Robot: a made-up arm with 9 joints.
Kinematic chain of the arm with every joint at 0, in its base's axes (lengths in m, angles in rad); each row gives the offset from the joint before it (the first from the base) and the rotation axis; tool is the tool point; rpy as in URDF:
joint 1: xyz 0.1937 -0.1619 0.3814 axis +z
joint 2: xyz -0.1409 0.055 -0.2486 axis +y
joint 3: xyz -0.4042 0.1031 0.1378 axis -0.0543 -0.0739 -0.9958
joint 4: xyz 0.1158 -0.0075 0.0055 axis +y
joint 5: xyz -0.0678 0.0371 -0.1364 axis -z
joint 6: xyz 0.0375 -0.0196 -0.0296 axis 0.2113 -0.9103 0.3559
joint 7: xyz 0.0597 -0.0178 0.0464 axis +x
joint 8: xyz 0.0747 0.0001 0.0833 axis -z
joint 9: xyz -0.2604 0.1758 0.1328 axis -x
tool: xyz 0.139 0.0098 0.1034 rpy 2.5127 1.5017 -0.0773
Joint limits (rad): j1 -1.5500..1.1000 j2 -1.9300..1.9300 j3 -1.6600..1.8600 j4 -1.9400..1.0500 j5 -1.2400..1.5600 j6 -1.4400..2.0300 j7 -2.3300..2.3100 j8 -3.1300..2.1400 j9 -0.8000..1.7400
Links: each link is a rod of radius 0.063 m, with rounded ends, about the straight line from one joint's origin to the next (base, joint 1, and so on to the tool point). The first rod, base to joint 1, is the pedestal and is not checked.
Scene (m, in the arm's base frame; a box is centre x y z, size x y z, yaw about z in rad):
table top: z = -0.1
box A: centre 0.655 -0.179 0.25 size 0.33 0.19 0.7 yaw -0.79
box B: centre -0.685 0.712 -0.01 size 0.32 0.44 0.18 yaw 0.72
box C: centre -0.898 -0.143 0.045 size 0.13 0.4 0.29 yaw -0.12
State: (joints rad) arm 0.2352 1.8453 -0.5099 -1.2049 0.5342 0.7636 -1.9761 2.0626 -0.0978
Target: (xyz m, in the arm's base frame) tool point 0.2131 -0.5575 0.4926
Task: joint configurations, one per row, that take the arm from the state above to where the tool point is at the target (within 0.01 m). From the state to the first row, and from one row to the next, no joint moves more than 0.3 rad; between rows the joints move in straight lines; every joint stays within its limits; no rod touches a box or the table.
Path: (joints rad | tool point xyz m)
1: 0.2149 1.6279 -0.5391 -1.1771 0.7907 0.6539 -1.9269 1.9898 -0.1264 | 0.4425 0.2393 0.2640
2: 0.1946 1.4104 -0.5683 -1.1493 1.0471 0.5441 -1.8777 1.9170 -0.1549 | 0.4091 0.1433 0.2592
3: 0.1743 1.1930 -0.5975 -1.1214 1.3036 0.4344 -1.8285 1.8442 -0.1835 | 0.3538 0.0519 0.2438
4: 0.1539 0.9755 -0.6266 -1.0936 1.5600 0.3246 -1.7793 1.7713 -0.2121 | 0.2822 -0.0252 0.2122
5: 0.1186 1.0611 -0.3527 -1.0908 1.5325 0.3272 -1.8894 1.7812 -0.1401 | 0.3002 -0.1550 0.1947
6: 0.0833 1.1466 -0.0789 -1.0880 1.5049 0.3298 -1.9996 1.7910 -0.0682 | 0.2930 -0.2874 0.2127
7: 0.0480 1.2322 0.1950 -1.0852 1.4774 0.3324 -2.1097 1.8008 0.0038 | 0.2684 -0.4076 0.2704
8: 0.0126 1.3177 0.4689 -1.0824 1.4498 0.3350 -2.2199 1.8106 0.0757 | 0.2375 -0.5014 0.3662
9: -0.0227 1.4033 0.7428 -1.0796 1.4223 0.3376 -2.3300 1.8204 0.1477 | 0.2131 -0.5575 0.4926

